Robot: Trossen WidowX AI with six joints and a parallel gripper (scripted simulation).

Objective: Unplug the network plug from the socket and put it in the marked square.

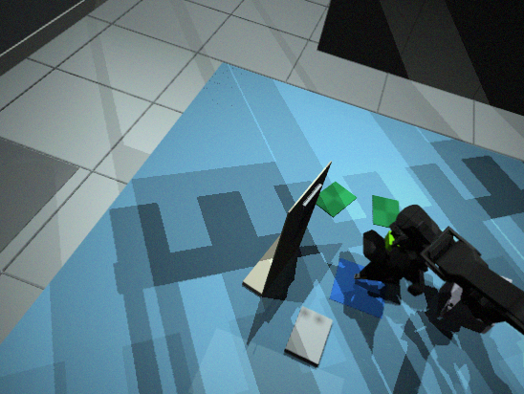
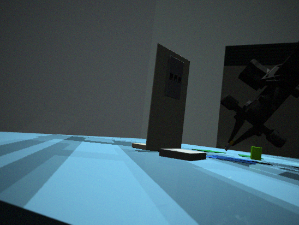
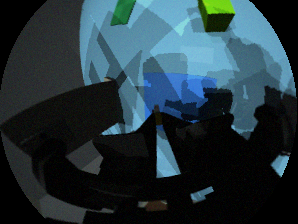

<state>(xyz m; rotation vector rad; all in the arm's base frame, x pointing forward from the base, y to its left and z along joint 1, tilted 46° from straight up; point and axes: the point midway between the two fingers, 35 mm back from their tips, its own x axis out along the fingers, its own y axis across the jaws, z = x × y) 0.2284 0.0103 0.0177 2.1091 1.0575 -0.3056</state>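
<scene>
Now: gripper tip 1 cm past the blue marked square and 4 cm above it. Also, from my gripper tip: grey plug right at my gripper tip; flat grey slab 8 cm ahead, 16 cm to the left, 3 cm below; upright panel 18 cm ahead, 2 cm to the left, 9 cm above.
</scene>
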